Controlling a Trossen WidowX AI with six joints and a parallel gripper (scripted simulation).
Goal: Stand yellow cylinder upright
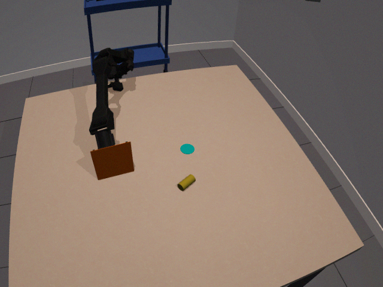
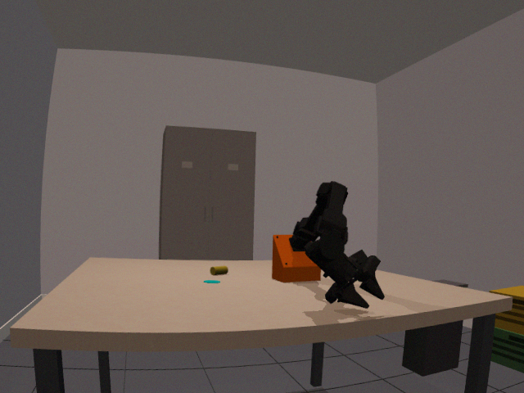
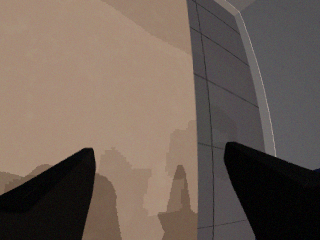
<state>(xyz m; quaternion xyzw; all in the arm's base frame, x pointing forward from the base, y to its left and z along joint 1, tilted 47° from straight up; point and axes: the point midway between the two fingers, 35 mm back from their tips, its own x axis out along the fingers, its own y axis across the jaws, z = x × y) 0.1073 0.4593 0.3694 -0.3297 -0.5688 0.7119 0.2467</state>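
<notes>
Right now the yellow cylinder is 18 cm ahead of my gripper tip, 76 cm to the right of it and 1 cm below it. Also, from my gripper tip: cyan circle 25 cm ahead, 59 cm to the right, 3 cm below.
</notes>
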